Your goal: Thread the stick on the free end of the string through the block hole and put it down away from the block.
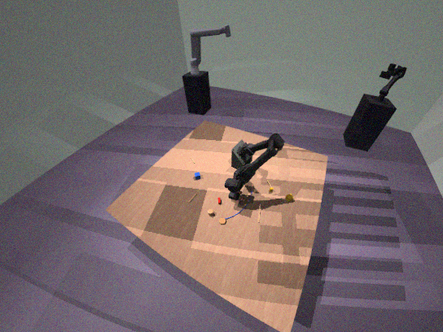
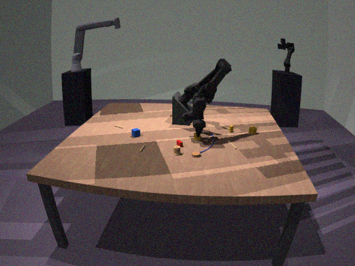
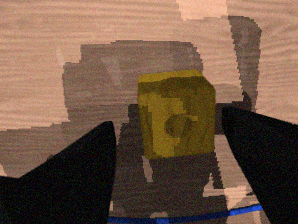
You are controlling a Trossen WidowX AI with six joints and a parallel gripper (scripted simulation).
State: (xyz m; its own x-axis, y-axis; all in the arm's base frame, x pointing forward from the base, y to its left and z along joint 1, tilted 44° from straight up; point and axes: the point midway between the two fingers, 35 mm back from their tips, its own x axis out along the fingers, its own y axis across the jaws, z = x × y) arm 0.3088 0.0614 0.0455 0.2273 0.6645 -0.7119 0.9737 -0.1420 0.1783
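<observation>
The red piece is 100 mm to the right of my gripper tip, 80 mm ahead of it and 10 mm below it. From my gripper tip the other things lie so: blue cube 330 mm to the right, 50 mm behind, 10 mm below; wooden cylinder 190 mm ahead, 110 mm to the right, 10 mm below; round wooden button 210 mm ahead, 20 mm to the right, 20 mm below.
</observation>
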